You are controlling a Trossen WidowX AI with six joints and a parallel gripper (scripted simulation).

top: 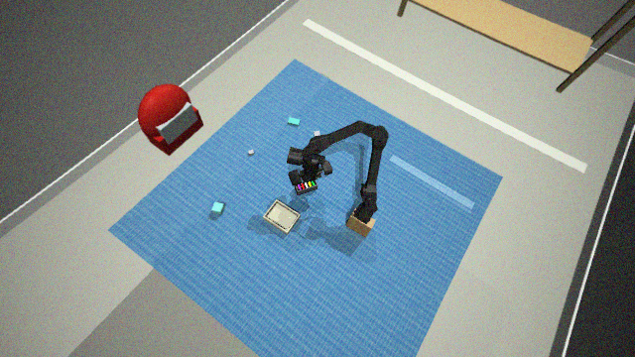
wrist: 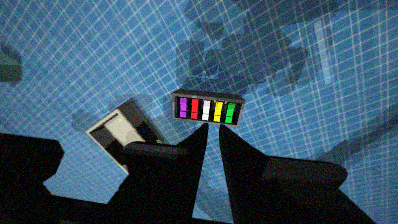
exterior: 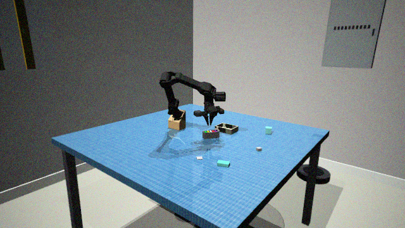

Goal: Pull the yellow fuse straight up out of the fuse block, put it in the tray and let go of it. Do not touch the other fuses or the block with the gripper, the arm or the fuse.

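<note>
My gripper tip is now 5 cm above the yellow fuse and 1 cm to the left of it. Round my gripper tip: tray (19 cm to the left, 8 cm below, 1 cm ahead); cyan cube (33 cm to the left, 25 cm ahead, 6 cm below).
</note>
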